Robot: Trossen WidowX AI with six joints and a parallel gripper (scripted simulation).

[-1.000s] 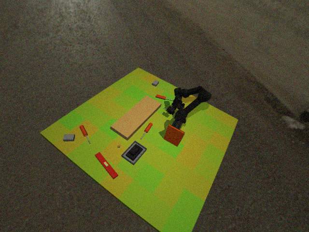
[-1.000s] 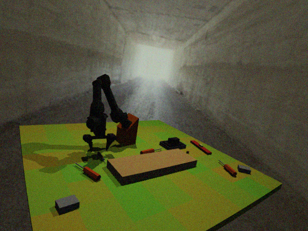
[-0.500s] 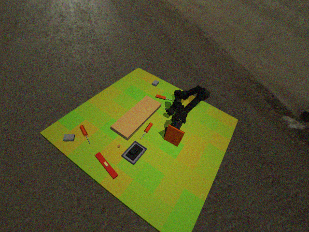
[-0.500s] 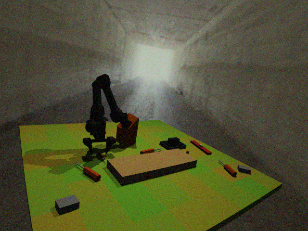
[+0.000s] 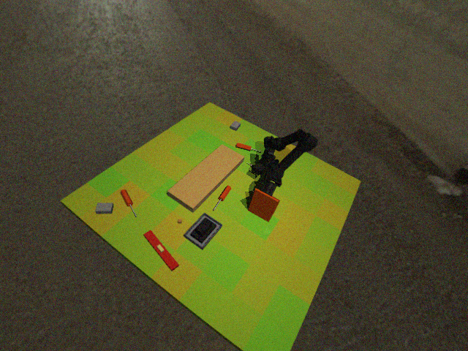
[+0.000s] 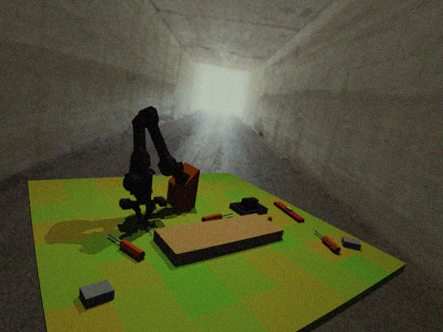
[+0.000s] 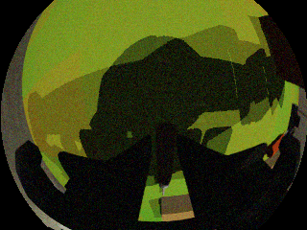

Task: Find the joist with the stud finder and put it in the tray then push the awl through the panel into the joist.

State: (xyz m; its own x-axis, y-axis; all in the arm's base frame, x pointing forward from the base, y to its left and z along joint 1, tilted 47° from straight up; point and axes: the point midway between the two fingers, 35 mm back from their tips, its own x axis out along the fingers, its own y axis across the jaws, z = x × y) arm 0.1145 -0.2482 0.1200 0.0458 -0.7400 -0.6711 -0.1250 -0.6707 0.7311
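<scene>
Now: the awl 6 cm ahead of my gripper tip and 1 cm to the right of it. The rest, counted from my gripper tip: grey tray 7 cm ahead, 56 cm to the left, 1 cm above; then tan cube 20 cm ahead, 59 cm to the left; then stud finder 6 cm ahead, 55 cm to the left, 5 cm above.
</scene>
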